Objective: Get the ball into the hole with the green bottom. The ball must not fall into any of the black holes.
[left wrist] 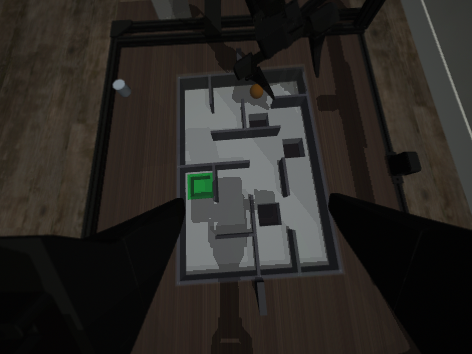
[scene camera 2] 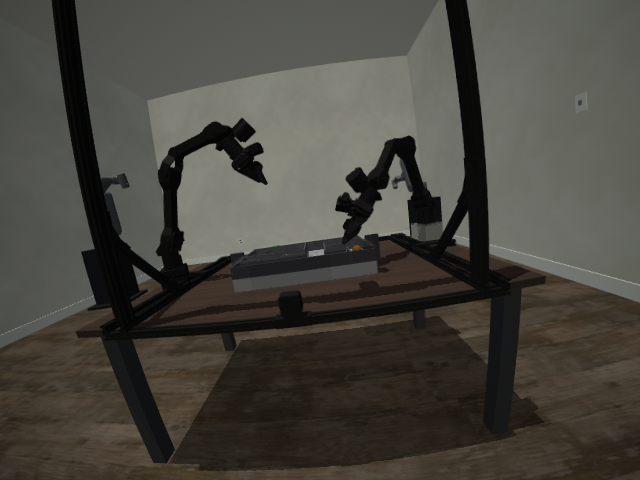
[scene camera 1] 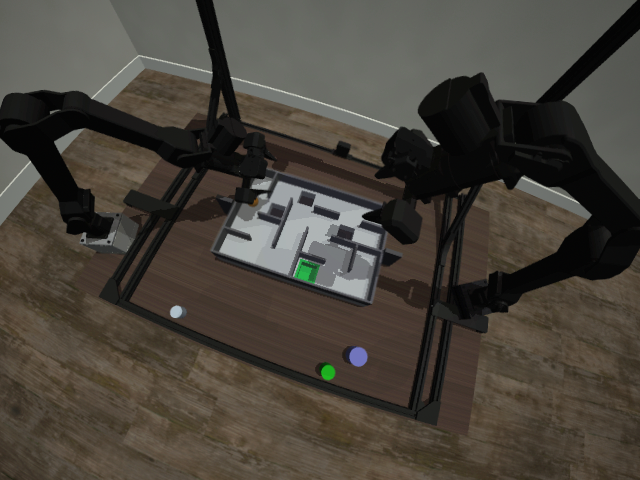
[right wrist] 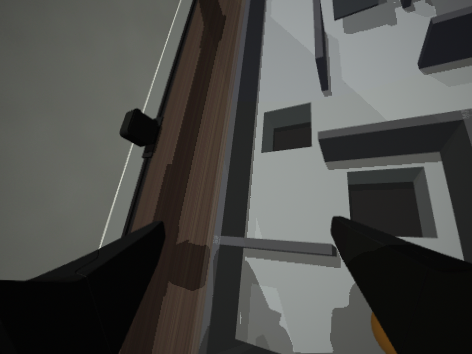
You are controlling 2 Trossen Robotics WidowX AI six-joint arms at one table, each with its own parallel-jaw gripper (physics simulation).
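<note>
The maze box (scene camera 1: 258, 266) (scene camera 2: 310, 277) (left wrist: 182, 125) lies on the table. The orange ball (scene camera 1: 253, 202) (scene camera 2: 356, 248) (left wrist: 256, 91) is inside it near one short wall; in the right wrist view a finger partly hides the ball (right wrist: 381, 330). The green-bottomed hole (scene camera 1: 306, 271) (left wrist: 200, 186) lies by a long wall. Black holes (scene camera 1: 345, 232) (left wrist: 258, 120) (right wrist: 290, 131) show, one close to the ball. My right gripper (scene camera 1: 272, 175) (left wrist: 294, 88) (right wrist: 247, 226) is open over the ball's end, one finger beside or above the ball. My left gripper (scene camera 1: 370, 196) (left wrist: 255, 202) is open, high above the other end.
A white cylinder (scene camera 1: 176, 311) (left wrist: 120, 86), a purple cylinder (scene camera 1: 357, 356) and a green cylinder (scene camera 1: 327, 372) stand on the table. A tab (scene camera 1: 391, 256) (left wrist: 261, 296) sticks out of the box's end. A small black block (scene camera 1: 342, 148) (scene camera 2: 290, 303) sits on the table frame.
</note>
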